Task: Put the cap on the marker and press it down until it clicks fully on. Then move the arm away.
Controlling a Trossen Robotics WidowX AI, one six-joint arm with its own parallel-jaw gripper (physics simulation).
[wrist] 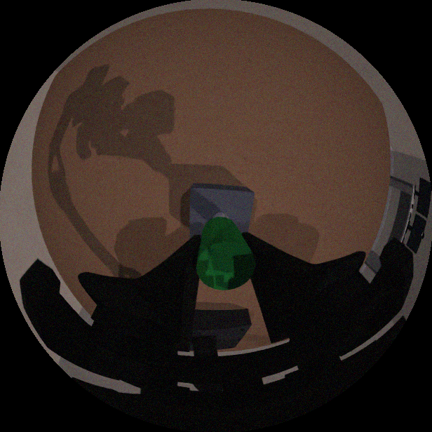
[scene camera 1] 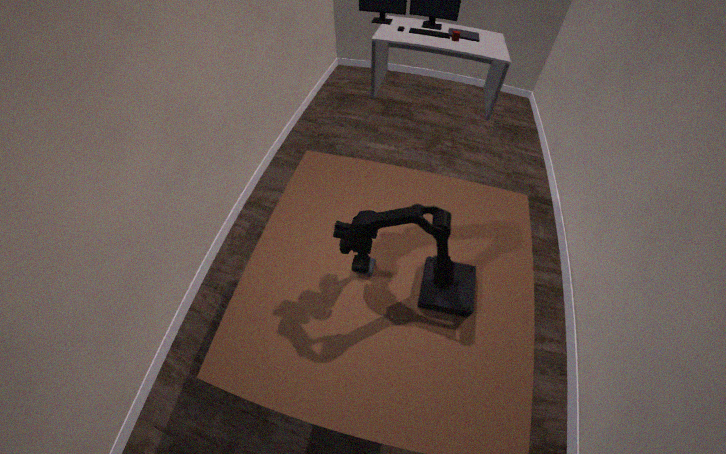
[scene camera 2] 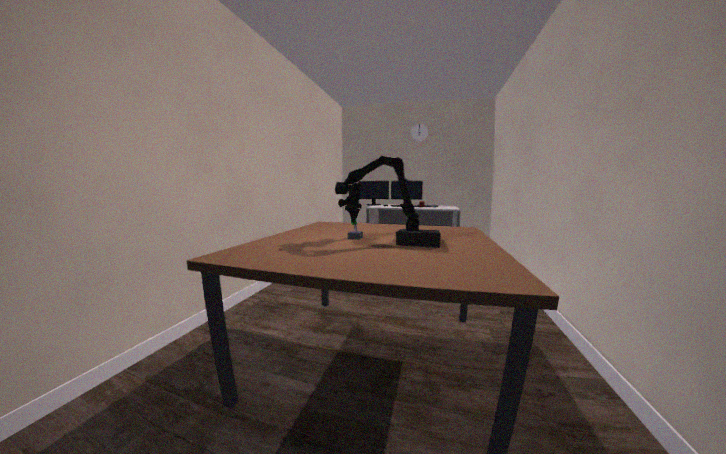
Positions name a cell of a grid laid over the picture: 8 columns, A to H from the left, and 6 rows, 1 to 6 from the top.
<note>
I see my gripper (wrist: E4), a green cap (wrist: E4) and a blue-grey block (wrist: D3).
Scene camera 1 does not show the green cap, which is hidden by my gripper.
</note>
